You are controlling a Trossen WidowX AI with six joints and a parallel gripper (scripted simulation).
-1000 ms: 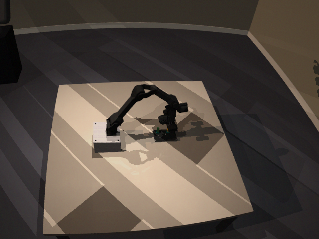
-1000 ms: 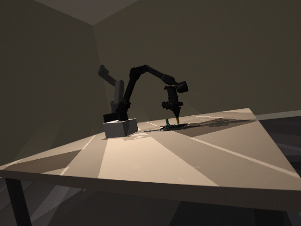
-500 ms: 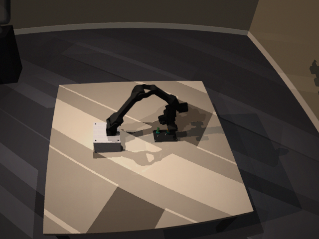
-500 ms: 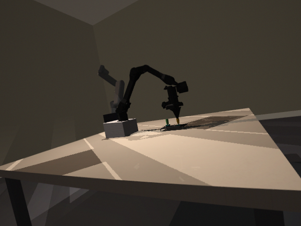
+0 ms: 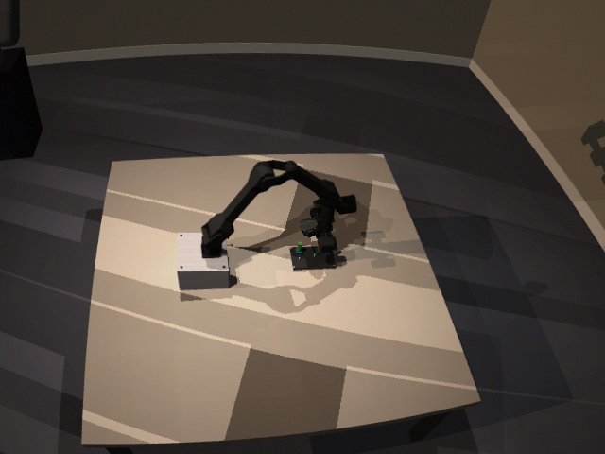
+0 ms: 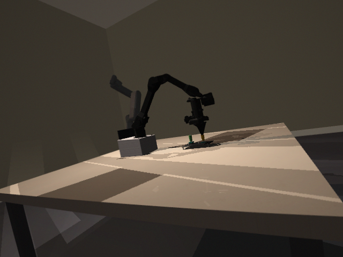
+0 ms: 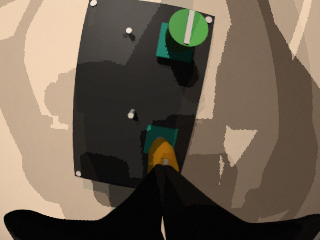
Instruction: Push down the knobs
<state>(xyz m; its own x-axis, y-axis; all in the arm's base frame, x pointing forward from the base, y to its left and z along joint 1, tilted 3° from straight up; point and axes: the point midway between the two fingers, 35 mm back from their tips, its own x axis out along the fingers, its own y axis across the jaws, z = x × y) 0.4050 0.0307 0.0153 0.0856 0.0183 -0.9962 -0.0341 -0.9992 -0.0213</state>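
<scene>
Now: the orange knob 1 cm below my gripper tip. Also, from my gripper tip: green knob: 8 cm behind, 1 cm below.
</scene>
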